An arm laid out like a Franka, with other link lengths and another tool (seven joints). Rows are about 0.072 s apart.
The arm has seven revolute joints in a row. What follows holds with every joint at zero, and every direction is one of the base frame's.
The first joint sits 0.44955 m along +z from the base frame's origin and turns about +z.
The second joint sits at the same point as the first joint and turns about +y.
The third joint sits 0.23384 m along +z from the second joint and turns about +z.
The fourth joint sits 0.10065 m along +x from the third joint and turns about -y.
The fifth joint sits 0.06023 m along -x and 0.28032 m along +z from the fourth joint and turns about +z.
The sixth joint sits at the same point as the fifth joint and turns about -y.
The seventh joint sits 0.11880 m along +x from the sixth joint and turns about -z.
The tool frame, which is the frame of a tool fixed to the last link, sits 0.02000 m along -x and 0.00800 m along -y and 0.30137 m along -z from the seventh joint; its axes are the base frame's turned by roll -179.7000, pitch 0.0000 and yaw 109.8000 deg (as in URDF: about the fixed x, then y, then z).
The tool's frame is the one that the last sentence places.
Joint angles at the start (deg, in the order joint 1, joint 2, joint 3, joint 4, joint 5, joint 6, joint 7):
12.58, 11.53, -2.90, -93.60, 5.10, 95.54, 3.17
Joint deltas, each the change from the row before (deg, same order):
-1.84, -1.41, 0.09, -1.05, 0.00, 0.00, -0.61
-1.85, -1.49, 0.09, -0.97, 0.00, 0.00, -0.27
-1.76, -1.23, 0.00, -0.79, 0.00, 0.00, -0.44
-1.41, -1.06, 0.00, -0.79, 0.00, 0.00, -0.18
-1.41, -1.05, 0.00, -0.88, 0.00, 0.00, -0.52
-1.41, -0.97, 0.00, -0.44, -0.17, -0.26, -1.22
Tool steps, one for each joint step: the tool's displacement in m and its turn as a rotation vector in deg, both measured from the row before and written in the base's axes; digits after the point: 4 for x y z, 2 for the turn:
-0.0002, -0.0149, 0.0056, 0.25, -0.37, -1.16
-0.0002, -0.0147, 0.0066, 0.19, -0.52, -1.50
-0.0002, -0.0147, 0.0054, 0.17, -0.46, -1.33
-0.0013, -0.0117, 0.0040, 0.09, -0.28, -1.24
-0.0022, -0.0117, 0.0033, 0.13, -0.21, -0.90
-0.0015, -0.0126, 0.0049, 0.05, -0.37, -0.15

